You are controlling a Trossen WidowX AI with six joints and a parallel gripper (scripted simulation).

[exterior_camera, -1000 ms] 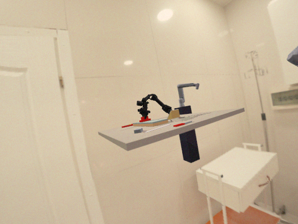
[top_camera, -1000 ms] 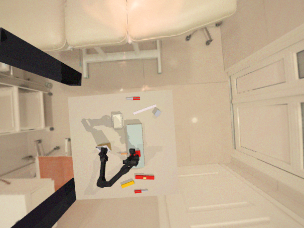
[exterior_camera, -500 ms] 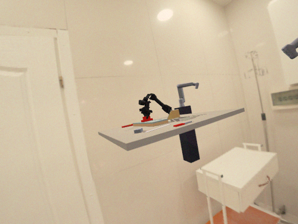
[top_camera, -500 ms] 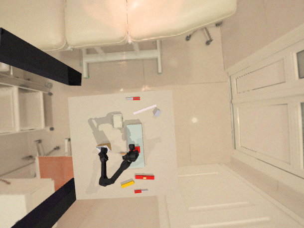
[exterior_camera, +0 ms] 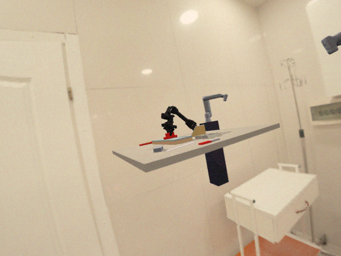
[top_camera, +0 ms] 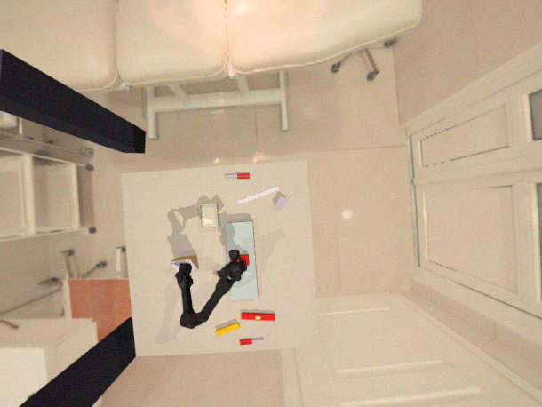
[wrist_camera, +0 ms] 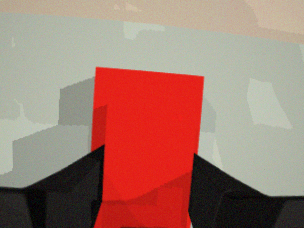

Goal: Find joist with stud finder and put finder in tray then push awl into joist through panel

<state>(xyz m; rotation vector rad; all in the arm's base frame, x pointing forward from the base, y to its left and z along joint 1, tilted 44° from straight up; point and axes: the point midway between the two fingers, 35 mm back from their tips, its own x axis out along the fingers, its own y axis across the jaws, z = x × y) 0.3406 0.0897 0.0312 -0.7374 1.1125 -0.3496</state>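
Now: gripper tip 28 cm to the right of the cream tray, 23 cm past it and 5 cm above it. Round my gripper tip: stud finder (2 cm behind, 2 cm above); then awl (17 cm behind, 12 cm to the right, 6 cm below); then red level (40 cm to the right, 12 cm ahead, 5 cm below).
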